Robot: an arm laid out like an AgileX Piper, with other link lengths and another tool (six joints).
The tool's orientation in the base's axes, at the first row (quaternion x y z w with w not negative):
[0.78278 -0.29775 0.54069 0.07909]
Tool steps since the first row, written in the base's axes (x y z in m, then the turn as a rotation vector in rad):
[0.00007 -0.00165 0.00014 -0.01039 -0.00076 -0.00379]
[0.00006 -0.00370 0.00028 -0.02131 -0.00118 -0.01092]
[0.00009 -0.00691 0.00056 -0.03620 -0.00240 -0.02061]
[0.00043 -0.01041 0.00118 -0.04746 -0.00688 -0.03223]
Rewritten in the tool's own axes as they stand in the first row. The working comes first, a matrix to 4 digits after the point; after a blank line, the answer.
The tool's axes in the first row as the columns of a matrix, in the base's axes (used below as rounded here):
[0.2380 -0.5517 0.7994]
[-0.3806 -0.8102 -0.4458]
[0.8936 -0.1982 -0.4028]

[0.00077 0.00127 0.00074 -0.00557 0.00710 -0.00644]
[0.00167 0.00291 0.00158 -0.01438 0.01488 -0.01211]
[0.00315 0.00544 0.00293 -0.02612 0.02600 -0.01957]
[0.00512 0.00796 0.00451 -0.03748 0.03815 -0.02189]

